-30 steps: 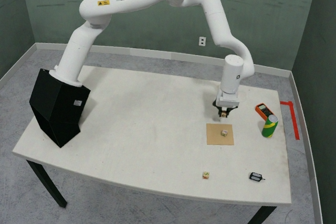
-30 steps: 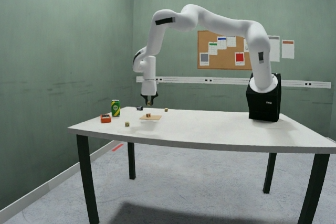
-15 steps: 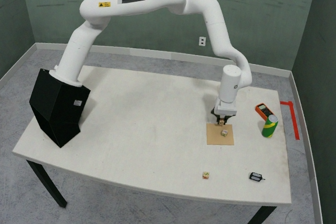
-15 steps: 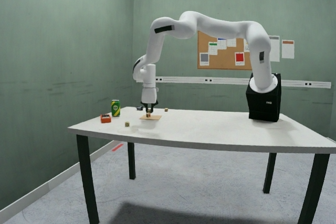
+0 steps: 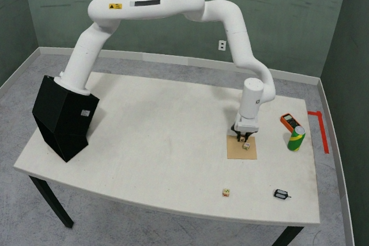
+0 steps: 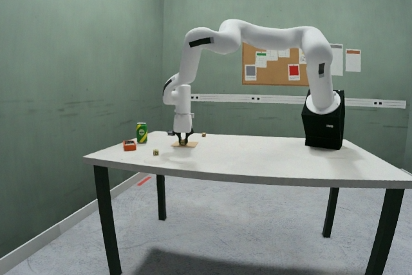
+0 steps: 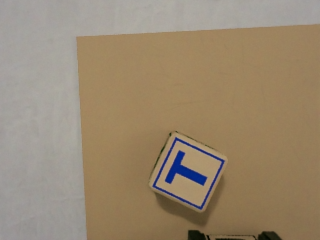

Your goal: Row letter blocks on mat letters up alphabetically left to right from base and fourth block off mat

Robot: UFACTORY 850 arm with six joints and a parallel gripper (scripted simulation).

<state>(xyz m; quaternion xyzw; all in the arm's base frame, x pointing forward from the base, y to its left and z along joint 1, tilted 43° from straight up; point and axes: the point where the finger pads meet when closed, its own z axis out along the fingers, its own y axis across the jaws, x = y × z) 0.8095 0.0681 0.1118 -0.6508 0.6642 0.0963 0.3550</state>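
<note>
My hand is 40 mm to the left of the tan mat and 30 mm above it. The rest, counted from my hand: yellow can (270 mm ahead, 10 mm to the left, 30 mm above); then orange multimeter (260 mm ahead, 160 mm to the left, 10 mm below); then small black object (220 mm ahead, 280 mm to the right, 10 mm below).
</note>
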